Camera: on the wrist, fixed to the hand. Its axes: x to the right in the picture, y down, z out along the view.
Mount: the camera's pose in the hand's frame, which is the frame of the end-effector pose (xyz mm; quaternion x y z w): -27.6 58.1 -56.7 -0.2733 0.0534 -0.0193 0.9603
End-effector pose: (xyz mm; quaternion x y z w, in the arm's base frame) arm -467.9 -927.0 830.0 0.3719 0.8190 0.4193 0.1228
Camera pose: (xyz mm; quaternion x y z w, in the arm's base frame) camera -448.4 -958.8 907.2 0.2854 0.6856 0.6440 0.1839
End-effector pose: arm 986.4 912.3 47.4 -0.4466 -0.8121 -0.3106 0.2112
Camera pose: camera 1054.0 880.3 89.3 -0.4543 -0.6923 -0.5481 0.1181
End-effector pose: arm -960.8 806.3 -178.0 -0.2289 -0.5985 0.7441 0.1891
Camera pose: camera -906.3 824.2 -241.8 -0.2997 -0.7724 0.5351 0.1653
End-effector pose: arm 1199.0 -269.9 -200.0 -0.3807 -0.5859 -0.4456 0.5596
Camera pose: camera 1274.2 -304.0 -223.2 -0.4834 -0.4183 -0.6192 0.4560
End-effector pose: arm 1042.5 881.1 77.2 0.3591 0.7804 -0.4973 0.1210
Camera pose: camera 1111.3 932.3 79.2 0.3233 0.8987 -0.2474 0.1631
